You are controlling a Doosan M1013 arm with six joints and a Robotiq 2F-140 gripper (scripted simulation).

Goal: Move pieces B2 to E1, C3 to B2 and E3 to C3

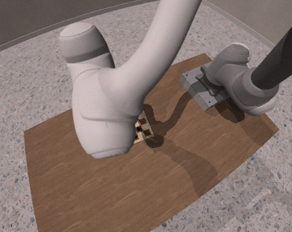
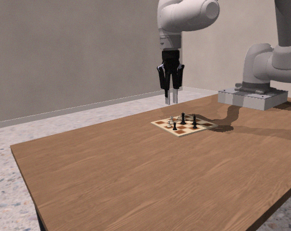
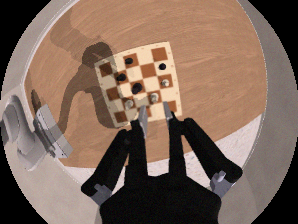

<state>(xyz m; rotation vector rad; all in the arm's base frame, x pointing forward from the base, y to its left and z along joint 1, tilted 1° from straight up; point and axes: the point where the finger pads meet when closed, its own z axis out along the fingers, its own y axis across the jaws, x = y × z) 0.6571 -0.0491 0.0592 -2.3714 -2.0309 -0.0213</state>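
My hand is 30 mm past the tall black piece, 40 mm to the right of it and 100 mm above it. Round my hand: chessboard: 30 mm behind, 40 mm to the left, 130 mm below.
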